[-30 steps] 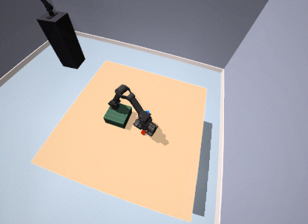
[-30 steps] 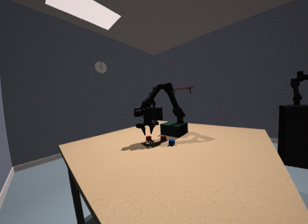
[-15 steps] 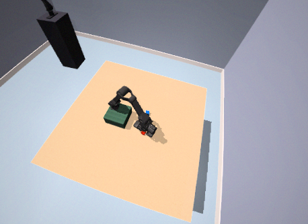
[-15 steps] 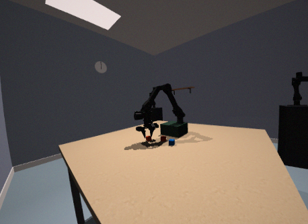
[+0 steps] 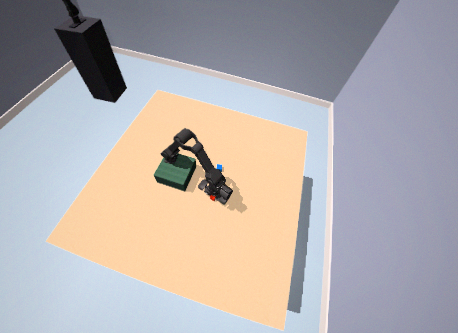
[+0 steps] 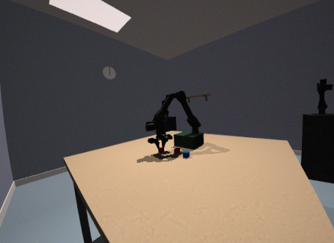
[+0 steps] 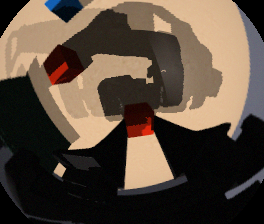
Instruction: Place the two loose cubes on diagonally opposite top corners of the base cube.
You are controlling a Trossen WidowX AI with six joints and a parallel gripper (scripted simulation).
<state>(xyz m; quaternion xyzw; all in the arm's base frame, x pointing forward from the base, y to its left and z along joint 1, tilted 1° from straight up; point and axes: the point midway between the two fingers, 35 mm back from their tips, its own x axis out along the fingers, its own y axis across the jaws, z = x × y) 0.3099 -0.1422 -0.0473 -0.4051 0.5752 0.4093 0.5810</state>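
My gripper tip is now 1 cm past the blue cube and 21 cm to the right of it.
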